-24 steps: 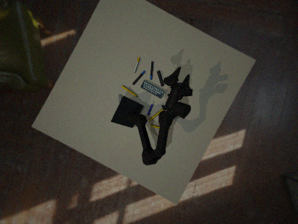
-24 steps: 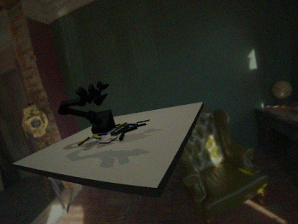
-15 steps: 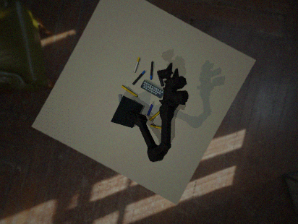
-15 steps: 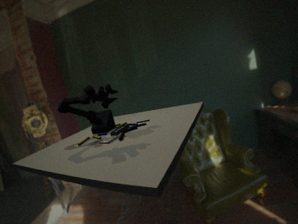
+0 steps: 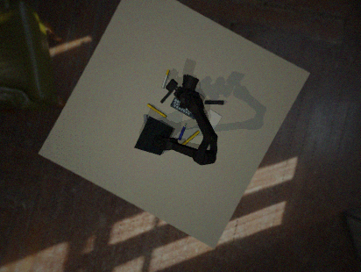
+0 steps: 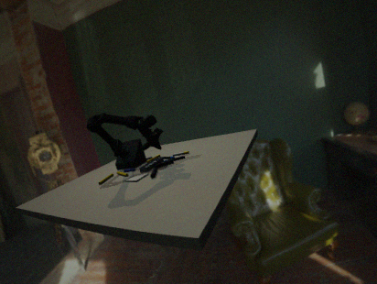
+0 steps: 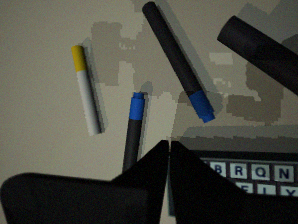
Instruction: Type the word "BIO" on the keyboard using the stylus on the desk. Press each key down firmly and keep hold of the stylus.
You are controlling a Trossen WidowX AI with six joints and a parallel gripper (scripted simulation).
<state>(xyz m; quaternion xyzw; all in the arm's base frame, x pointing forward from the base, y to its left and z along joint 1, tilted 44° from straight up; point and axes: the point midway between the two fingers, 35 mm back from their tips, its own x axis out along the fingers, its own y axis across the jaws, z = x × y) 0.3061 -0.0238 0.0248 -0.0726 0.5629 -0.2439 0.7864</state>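
The blue stylus lies 190 mm behind my gripper tip, 100 mm to the right of it and 80 mm below it. From my gripper tip the other things lie so: white note: 70 mm behind, 250 mm to the right, 90 mm below; then grey stylus tip: 160 mm behind, 100 mm to the right, 80 mm below.
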